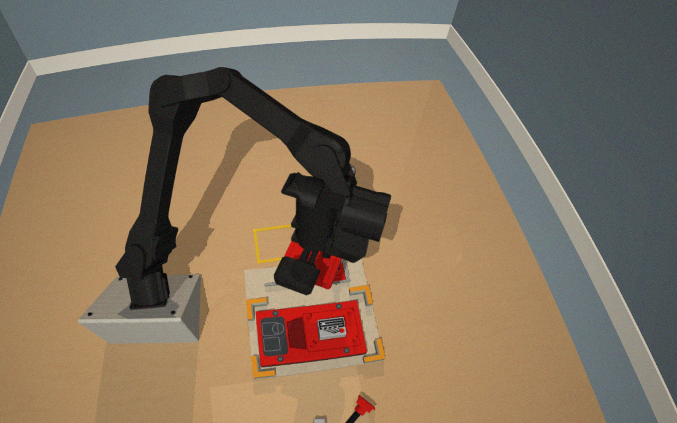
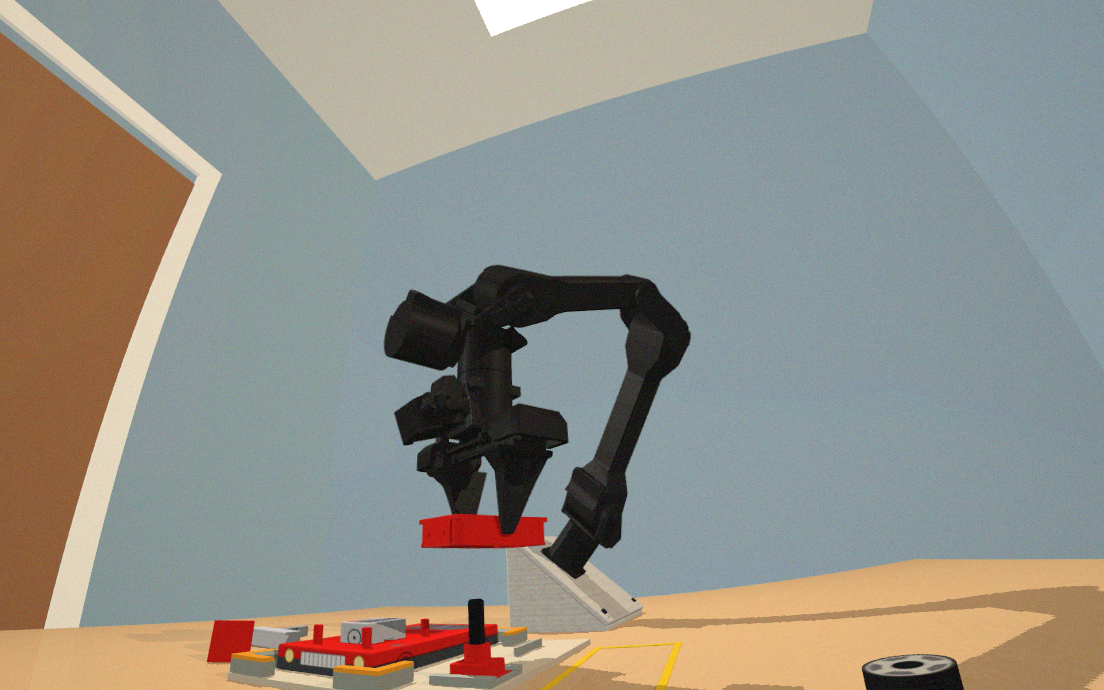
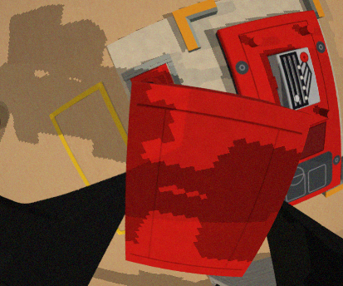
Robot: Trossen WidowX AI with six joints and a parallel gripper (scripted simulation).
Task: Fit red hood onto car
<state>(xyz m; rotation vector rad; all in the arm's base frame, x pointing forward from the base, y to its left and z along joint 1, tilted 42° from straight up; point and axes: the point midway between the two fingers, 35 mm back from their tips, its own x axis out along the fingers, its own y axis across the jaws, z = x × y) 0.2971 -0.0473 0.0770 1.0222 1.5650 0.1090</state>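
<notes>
The grey engine block lies 20 mm ahead of my gripper tip, 100 mm to the right of it and 90 mm below it. From my gripper tip the other things lie so: grey holder: 60 mm ahead, 20 mm to the left, 80 mm below; black wheel: 150 mm ahead, 270 mm to the left, 100 mm below; red hood: 10 mm above.
</notes>
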